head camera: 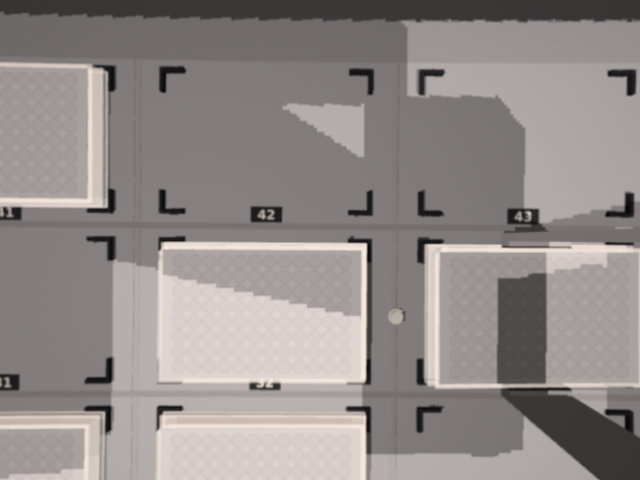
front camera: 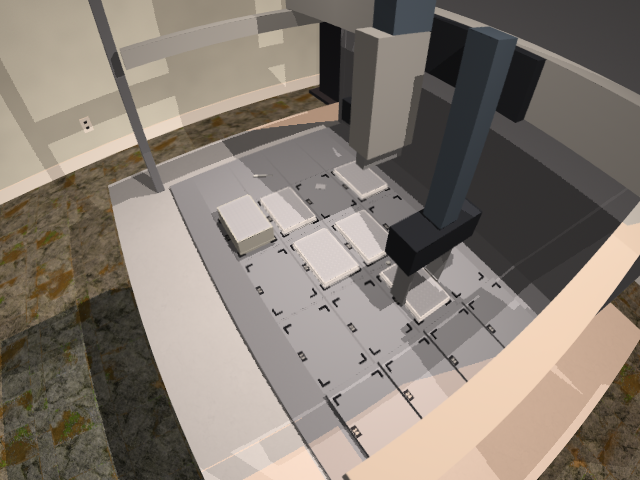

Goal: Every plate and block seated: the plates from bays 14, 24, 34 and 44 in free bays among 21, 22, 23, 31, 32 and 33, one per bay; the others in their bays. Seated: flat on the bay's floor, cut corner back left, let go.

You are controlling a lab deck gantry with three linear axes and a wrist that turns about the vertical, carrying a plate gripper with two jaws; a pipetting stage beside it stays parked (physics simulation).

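Seen in the pictures: gripper, fingertip midpoint: (head camera: 530, 314) (front camera: 414, 286); robot's base, origin of the base link: (front camera: 219, 219).
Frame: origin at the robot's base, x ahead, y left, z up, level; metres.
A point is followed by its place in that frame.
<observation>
My gripper (front camera: 419, 289) @[x 0.392, y 0.257, z 0.009 m] (head camera: 536, 317) @[x 0.392, y 0.257, z 0.009 m] is down at bay 33, its jaws shut on the long sides of a white plate (front camera: 428, 296) @[x 0.427, y 0.261, z 0.017 m] (head camera: 584, 330) @[x 0.419, y 0.250, z 0.017 m]. That plate looks level and inside its corner marks. Other white plates lie flat in bay 32 (front camera: 360, 232) @[x 0.220, y 0.247, z 0.014 m] (head camera: 258, 341) @[x 0.226, y 0.241, z 0.014 m], bay 22 (front camera: 325, 255) @[x 0.232, y 0.148, z 0.014 m] (head camera: 258, 454) @[x 0.227, y 0.174, z 0.014 m], bay 21 (front camera: 284, 206) @[x 0.059, y 0.146, z 0.014 m] (head camera: 41, 454) @[x 0.099, y 0.174, z 0.014 m] and bay 41 (front camera: 360, 179) @[x 0.075, y 0.357, z 0.014 m] (head camera: 41, 134) @[x 0.097, y 0.363, z 0.014 m]. A tall block (front camera: 245, 219) @[x 0.075, y 0.043, z 0.042 m] stands in bay 11. No plate shows in bays 14, 24, 34 or 44. Cut corners are too small to tell.
A small pale disc (head camera: 395, 316) @[x 0.310, y 0.254, z 0.004 m] lies between bays 32 and 33. A thin pale stick (front camera: 259, 175) @[x -0.090, y 0.151, z 0.005 m] lies behind the plate in bay 21. The parked pipetting stage (front camera: 387, 93) hangs beside the gripper's column (front camera: 467, 124) @[x 0.402, y 0.237, z 0.387 m], near bay 41.
</observation>
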